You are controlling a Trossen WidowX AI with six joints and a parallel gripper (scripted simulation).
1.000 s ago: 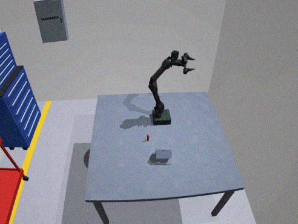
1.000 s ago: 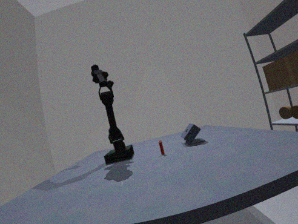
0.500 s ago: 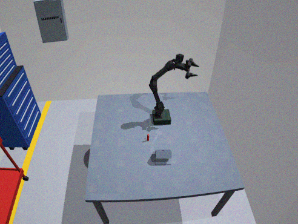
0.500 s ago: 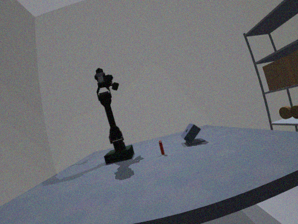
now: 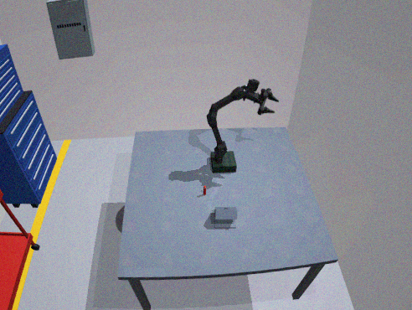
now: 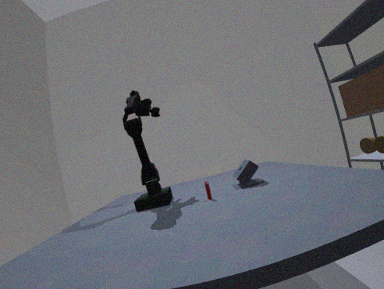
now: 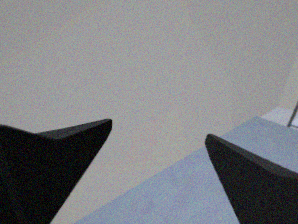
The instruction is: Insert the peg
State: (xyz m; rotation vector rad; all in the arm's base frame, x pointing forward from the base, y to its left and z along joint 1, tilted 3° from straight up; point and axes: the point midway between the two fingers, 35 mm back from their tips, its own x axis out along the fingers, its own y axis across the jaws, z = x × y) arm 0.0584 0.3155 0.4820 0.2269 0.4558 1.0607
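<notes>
The red peg lies 21 cm ahead of my gripper tip, 46 cm to the right of it and 48 cm below it. Also, from my gripper tip: panel 42 cm ahead, 36 cm to the right, 48 cm below.
</notes>
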